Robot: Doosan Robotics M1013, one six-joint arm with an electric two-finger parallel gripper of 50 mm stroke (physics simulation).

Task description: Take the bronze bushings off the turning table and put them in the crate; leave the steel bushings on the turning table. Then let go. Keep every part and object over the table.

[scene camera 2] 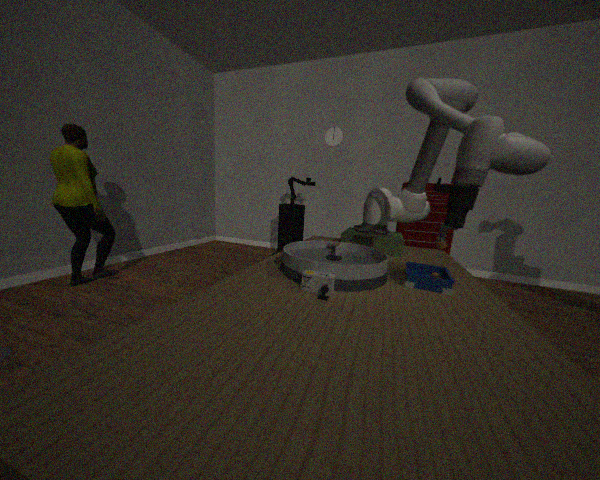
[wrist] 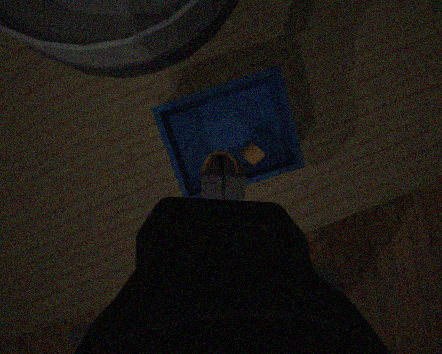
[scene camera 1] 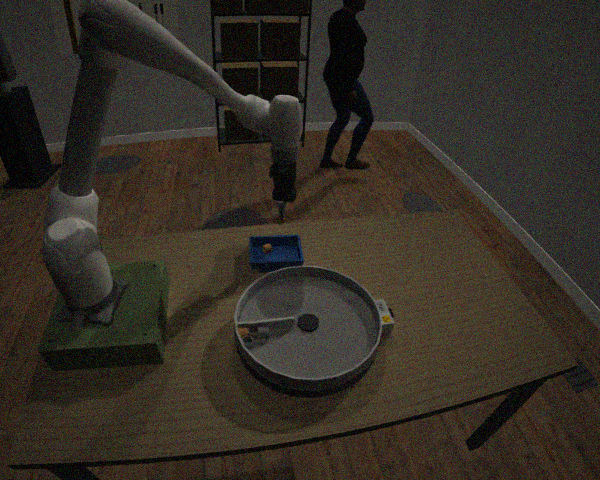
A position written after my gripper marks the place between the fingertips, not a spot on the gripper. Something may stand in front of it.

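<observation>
There's a blue crate [scene camera 1: 286,251] here, and you'd find the crate [scene camera 2: 418,276] from another view as well, plus the wrist view has the crate [wrist: 255,108] too. As for me, my gripper [scene camera 2: 439,242] is in the scene, and the wrist view also shows my gripper [wrist: 218,167].
</observation>
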